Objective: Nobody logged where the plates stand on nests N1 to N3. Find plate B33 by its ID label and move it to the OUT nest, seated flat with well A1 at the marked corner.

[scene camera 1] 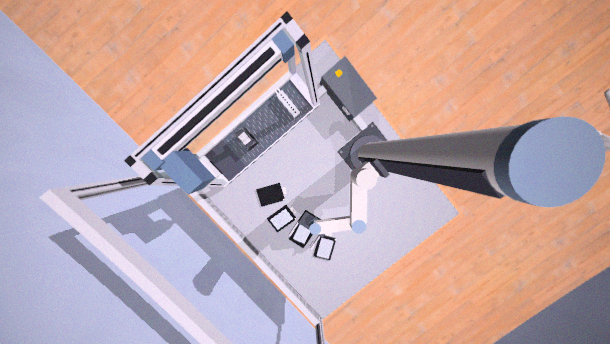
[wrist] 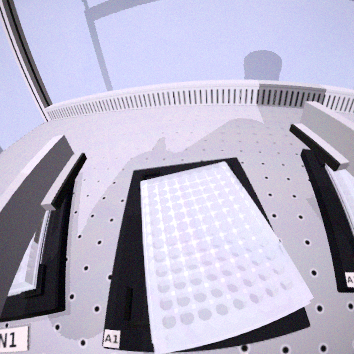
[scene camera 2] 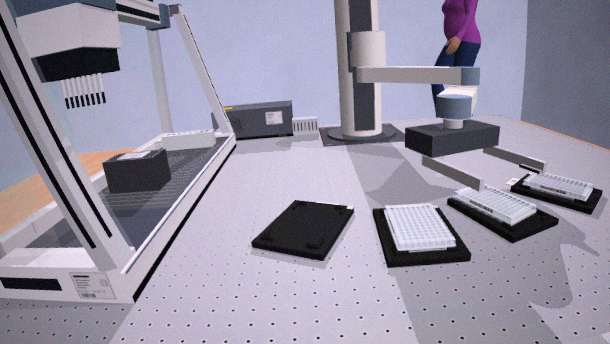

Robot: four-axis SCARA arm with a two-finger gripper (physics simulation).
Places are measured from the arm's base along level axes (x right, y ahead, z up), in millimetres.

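Pixels of known places: gripper, between the fingertips: (scene camera 1: 300, 242) (wrist: 187, 125) (scene camera 2: 516, 175); arm's base, origin of its link: (scene camera 2: 361, 136).
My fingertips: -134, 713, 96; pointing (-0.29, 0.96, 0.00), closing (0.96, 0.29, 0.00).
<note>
For each thing: its top centre in the pictures, then the offset to it from my fingertips, as dx, dy, dz. "spot": a spot on its surface instead.
- N1's plate, centre of its top: (wrist: 6, 229) (scene camera 2: 558, 182) (scene camera 1: 325, 249) -173, -78, -57
- OUT nest, centre of its top: (scene camera 2: 306, 219) (scene camera 1: 270, 195) +352, -42, -65
- dark block, a spot on its surface: (scene camera 2: 137, 170) spot: +689, -148, +13
- white rack, a spot on its surface: (scene camera 2: 187, 140) spot: +695, -486, -8
- grey box, a spot on its surface: (scene camera 2: 260, 120) spot: +500, -747, -14
- slatted barrier, a spot on its surface: (wrist: 200, 96) spot: -28, +291, -65
My gripper (scene camera 2: 514, 175) (wrist: 187, 125) is open and empty, its fingers raised above the middle nest and wide apart. The plate (scene camera 1: 302, 234) (scene camera 2: 495, 204) (wrist: 210, 240) there lies turned askew on its black nest (scene camera 2: 515, 234) (wrist: 122, 250) and overhangs the near edge in the wrist view; it looks unevenly seated. N1's plate (scene camera 1: 325, 247) (scene camera 2: 562, 186) (wrist: 25, 280) is at the wrist view's left. Another plate (scene camera 1: 281, 218) (scene camera 2: 422, 227) (wrist: 347, 195) lies on the nest beside OUT. The OUT nest (scene camera 1: 270, 194) (scene camera 2: 305, 229) holds no plate. Plate ID labels are unreadable.
A liquid handler frame (scene camera 2: 185, 45) stands beside the OUT nest, with a dark block (scene camera 2: 137, 170) and a white rack (scene camera 2: 187, 140) on its deck. A grey box (scene camera 1: 348, 89) (scene camera 2: 260, 120) stands near the arm column. A slatted barrier (wrist: 200, 96) edges the table. A person (scene camera 2: 460, 30) stands behind.
</note>
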